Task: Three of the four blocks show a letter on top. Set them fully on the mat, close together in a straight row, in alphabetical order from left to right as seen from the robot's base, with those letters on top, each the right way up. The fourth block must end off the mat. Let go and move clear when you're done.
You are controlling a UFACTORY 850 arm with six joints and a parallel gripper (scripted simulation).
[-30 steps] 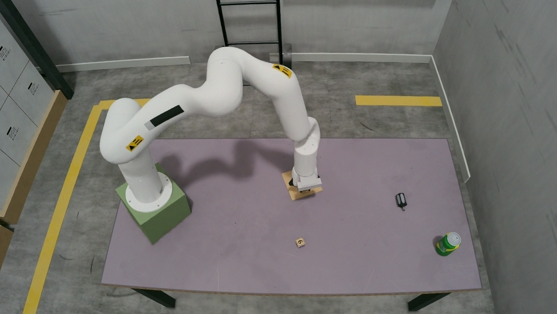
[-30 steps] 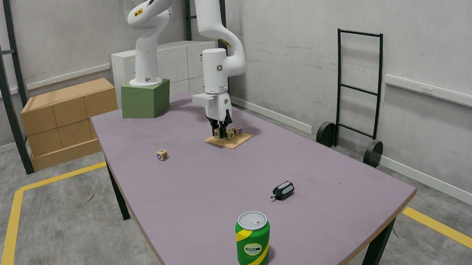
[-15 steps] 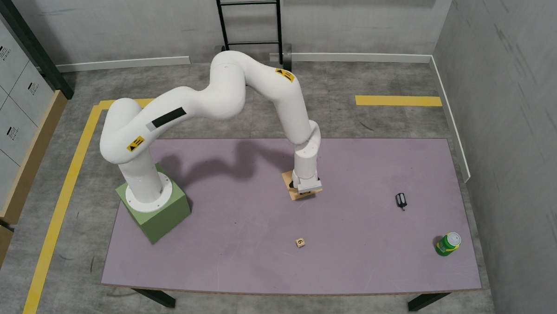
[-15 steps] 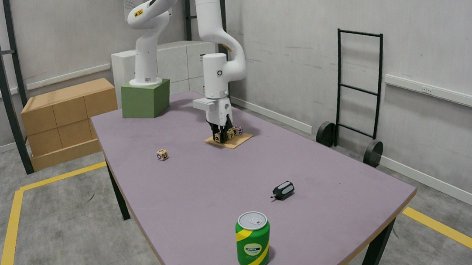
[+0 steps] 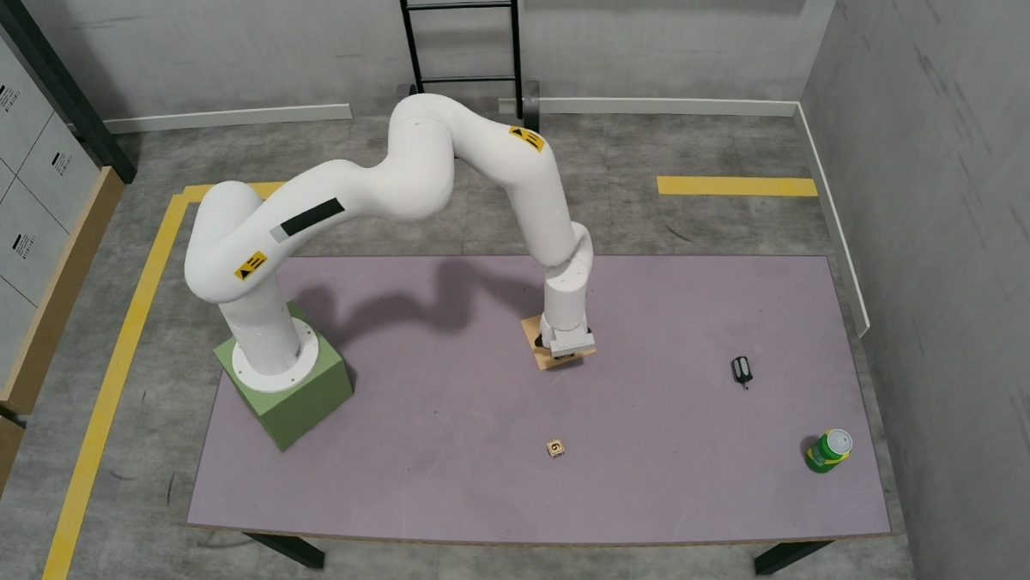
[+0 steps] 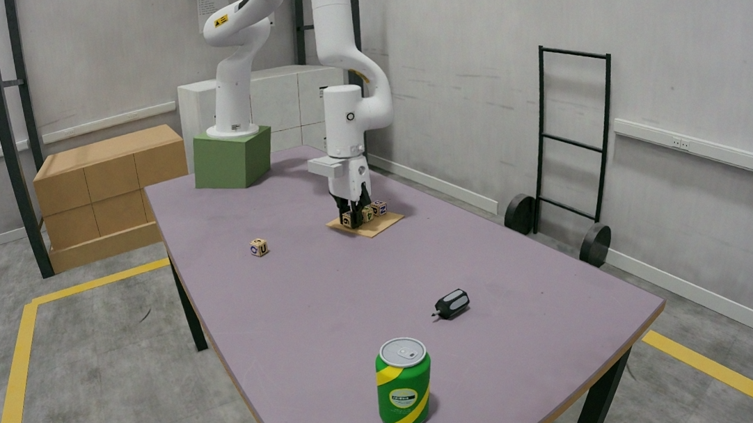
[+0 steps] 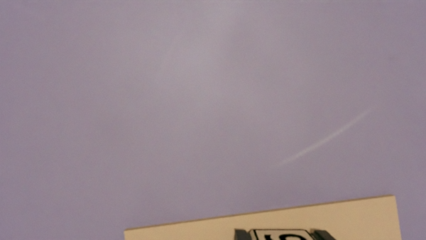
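Now: the tan mat 10 mm behind my hand, 50 mm to the left of it and 30 mm below it. The rest, counted from my hand: small black tool (420 mm ahead, 30 mm to the right, 10 mm below); green can (590 mm ahead, 220 mm to the right, 30 mm above).
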